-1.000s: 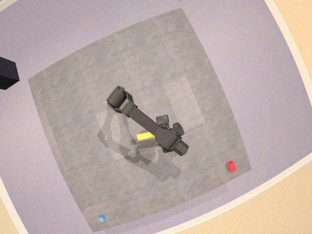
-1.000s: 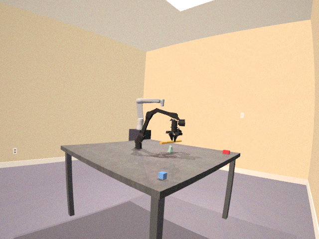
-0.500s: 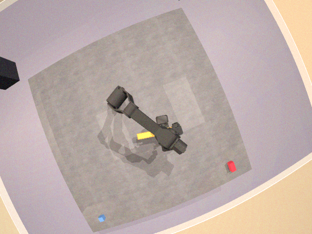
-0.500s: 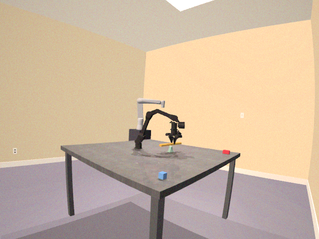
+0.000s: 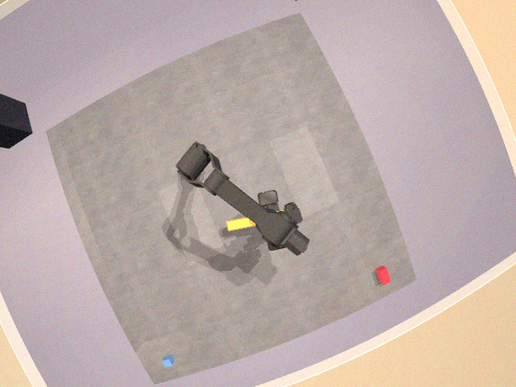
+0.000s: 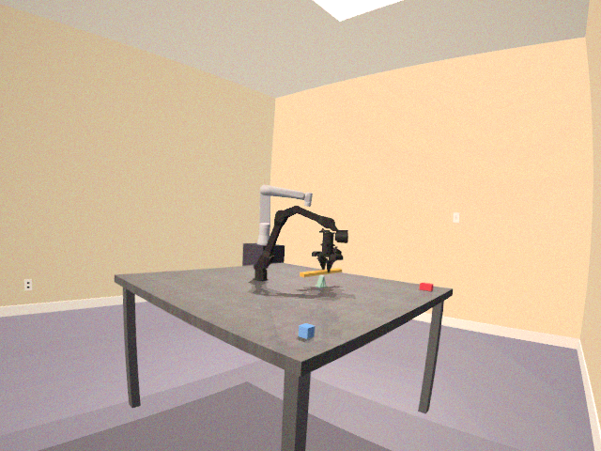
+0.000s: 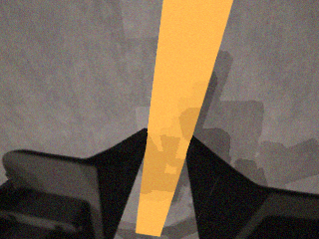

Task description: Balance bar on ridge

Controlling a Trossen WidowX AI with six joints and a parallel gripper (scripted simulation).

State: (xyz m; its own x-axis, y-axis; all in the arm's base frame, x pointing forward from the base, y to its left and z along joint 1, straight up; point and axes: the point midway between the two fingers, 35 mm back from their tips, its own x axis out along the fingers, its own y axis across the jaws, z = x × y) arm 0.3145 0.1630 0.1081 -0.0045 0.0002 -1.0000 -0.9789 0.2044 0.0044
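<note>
The orange bar lies 30 mm to the right of my gripper tip and 10 mm behind it. Round my gripper tip: small blue cube: 660 mm to the right, 430 mm ahead, 60 mm below; red block: 430 mm ahead, 340 mm to the left, 60 mm below.
</note>
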